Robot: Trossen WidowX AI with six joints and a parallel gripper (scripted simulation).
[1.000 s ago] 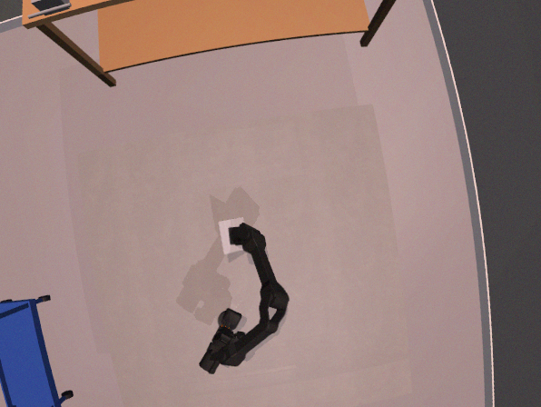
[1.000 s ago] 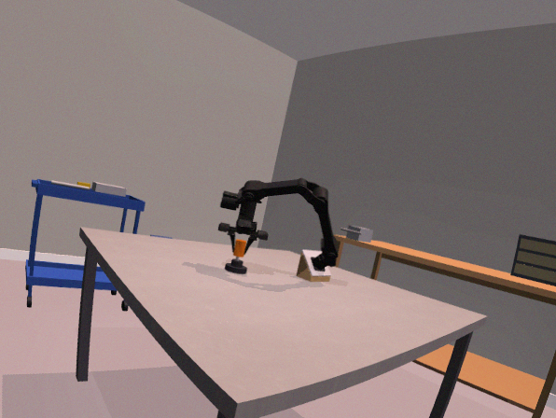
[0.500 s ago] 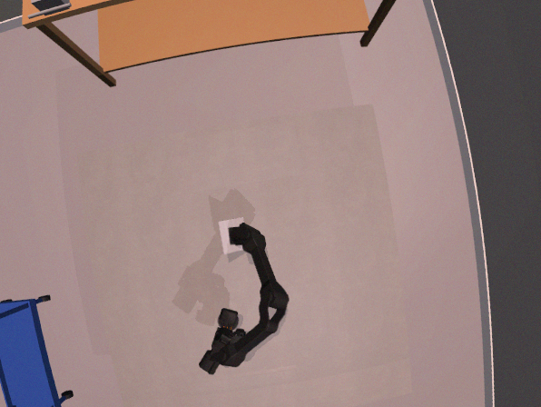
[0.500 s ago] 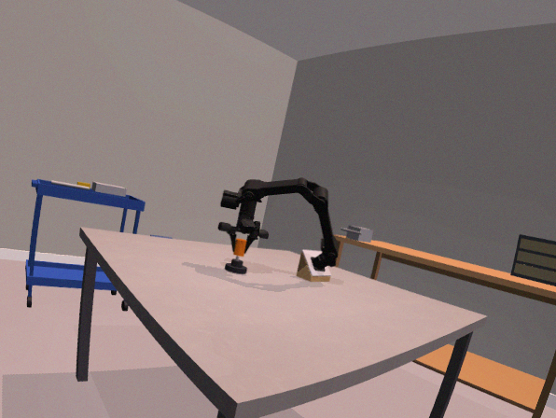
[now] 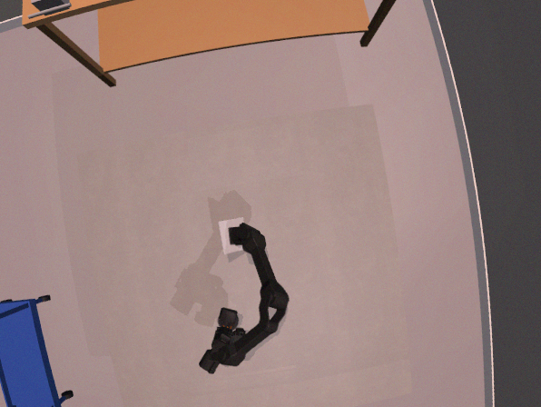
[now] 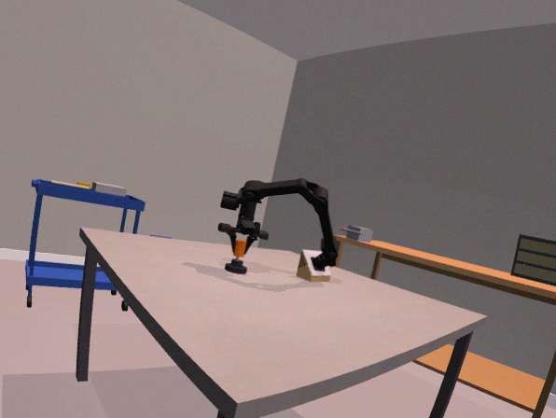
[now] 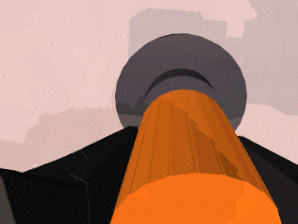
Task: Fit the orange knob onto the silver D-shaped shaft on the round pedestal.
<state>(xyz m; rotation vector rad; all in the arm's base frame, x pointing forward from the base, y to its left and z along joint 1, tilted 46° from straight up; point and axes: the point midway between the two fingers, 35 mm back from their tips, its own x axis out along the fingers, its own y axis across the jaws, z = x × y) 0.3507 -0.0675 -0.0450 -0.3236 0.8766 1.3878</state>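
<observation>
The round dark pedestal lies 4 cm below my gripper tip. The rest, counted from my gripper tip: orange knob: 3 cm above.
</observation>
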